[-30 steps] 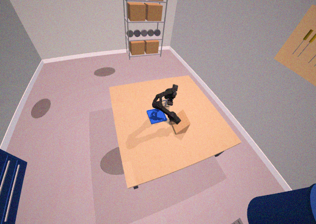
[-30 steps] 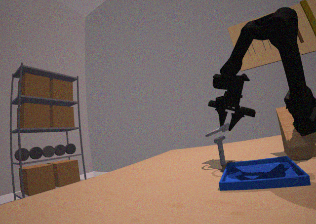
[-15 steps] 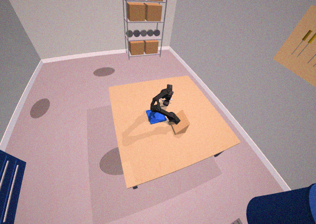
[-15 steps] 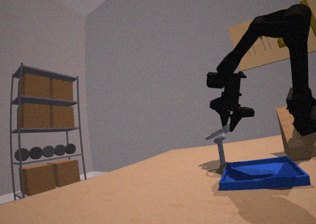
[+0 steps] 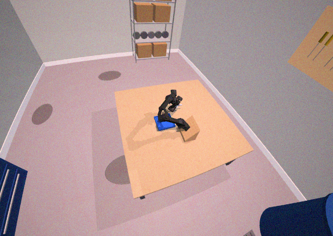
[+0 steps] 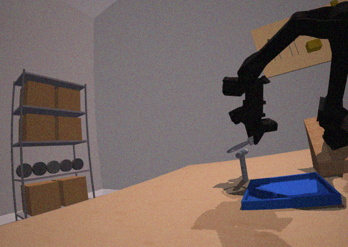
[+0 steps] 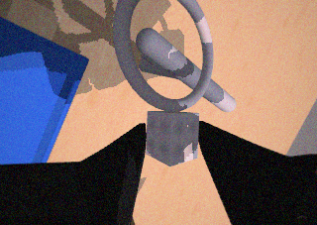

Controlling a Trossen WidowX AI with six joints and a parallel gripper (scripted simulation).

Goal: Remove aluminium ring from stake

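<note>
My gripper tip is now 40 mm short of the aluminium ring, 10 mm to the right of it and 10 mm above it. From my gripper tip the other things lie so: blue tray 60 mm behind, 160 mm to the left, 130 mm below.
</note>
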